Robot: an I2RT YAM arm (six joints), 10 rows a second.
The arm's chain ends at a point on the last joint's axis. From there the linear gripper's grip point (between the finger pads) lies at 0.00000 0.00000 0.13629 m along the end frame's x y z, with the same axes.
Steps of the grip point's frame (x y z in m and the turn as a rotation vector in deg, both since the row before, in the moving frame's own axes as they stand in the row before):
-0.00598, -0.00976, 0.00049, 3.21, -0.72, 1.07
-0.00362, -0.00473, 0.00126, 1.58, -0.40, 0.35
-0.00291, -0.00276, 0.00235, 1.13, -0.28, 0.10
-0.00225, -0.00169, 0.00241, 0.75, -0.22, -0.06
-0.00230, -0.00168, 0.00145, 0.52, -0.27, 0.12
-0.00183, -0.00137, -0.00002, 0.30, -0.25, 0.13
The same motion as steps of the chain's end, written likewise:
-0.00434, -0.00211, 0.00071, 3.21, -0.72, 1.07
-0.00268, -0.00097, 0.00132, 1.58, -0.40, 0.35
-0.00225, -0.00007, 0.00238, 1.13, -0.28, 0.10
-0.00173, 0.00009, 0.00242, 0.75, -0.22, -0.06
-0.00166, -0.00044, 0.00146, 0.52, -0.27, 0.12
-0.00124, -0.00066, -0.00002, 0.30, -0.25, 0.13

